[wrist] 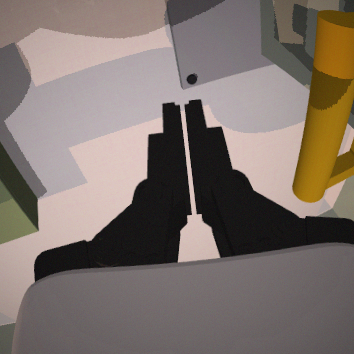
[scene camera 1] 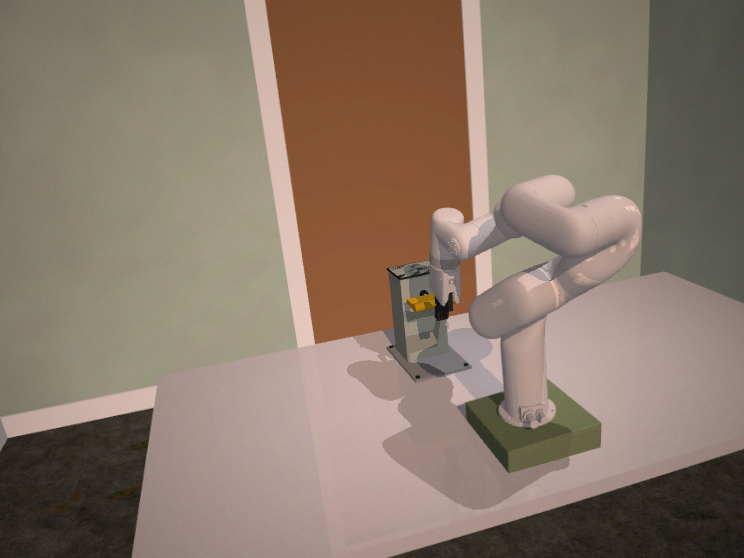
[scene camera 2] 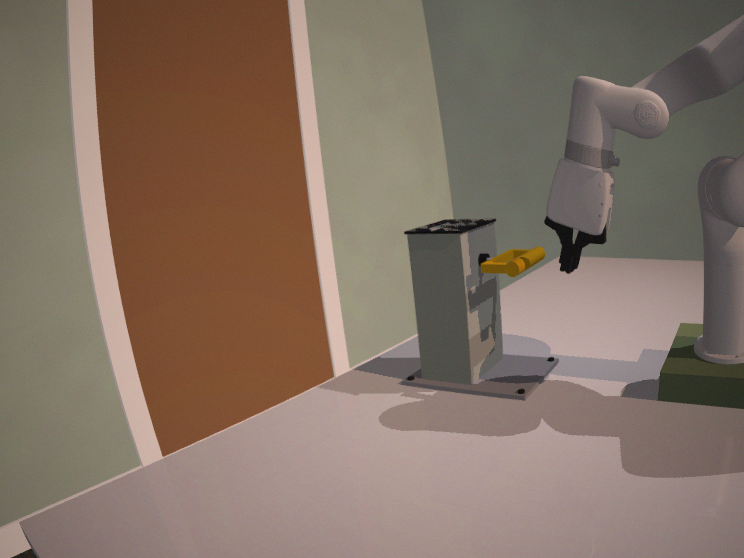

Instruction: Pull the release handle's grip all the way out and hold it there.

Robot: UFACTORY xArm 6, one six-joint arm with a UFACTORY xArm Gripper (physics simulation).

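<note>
The yellow release handle sits close against the front of the grey housing, near its black collar. No rod shows between collar and handle in scene camera 2. My gripper points down, its black fingers shut with a thin empty gap between them. It is apart from the grip bar, on the robot's side of it. In the wrist view the grip bar stands to the right of the fingers, and part of the handle is cut off by the frame edge.
The housing stands on a grey base plate with dark bolts at its corners. The robot's green base block stands on the table. A brown door panel and pale frame are behind the table.
</note>
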